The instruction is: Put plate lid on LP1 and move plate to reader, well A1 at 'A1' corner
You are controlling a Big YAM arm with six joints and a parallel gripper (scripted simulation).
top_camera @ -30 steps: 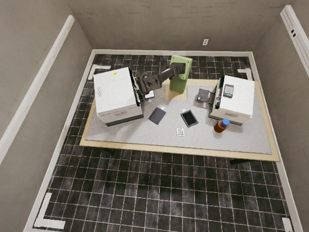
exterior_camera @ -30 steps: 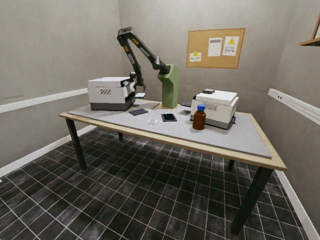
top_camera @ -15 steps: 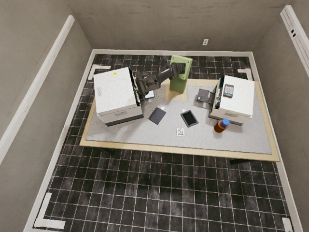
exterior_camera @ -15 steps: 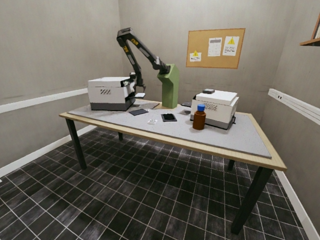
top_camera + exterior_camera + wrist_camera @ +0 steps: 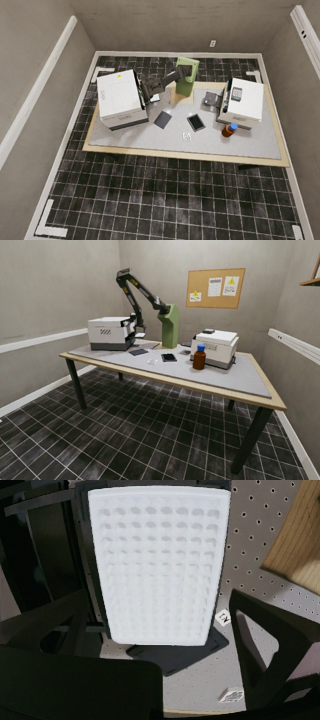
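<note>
The white well plate is 3 cm below my hand. The rest, counted from my hand: brown capped bottle 69 cm to the left, 33 cm ahead, 4 cm below; then dark flat lid 42 cm to the left, 23 cm ahead, 14 cm below.
</note>
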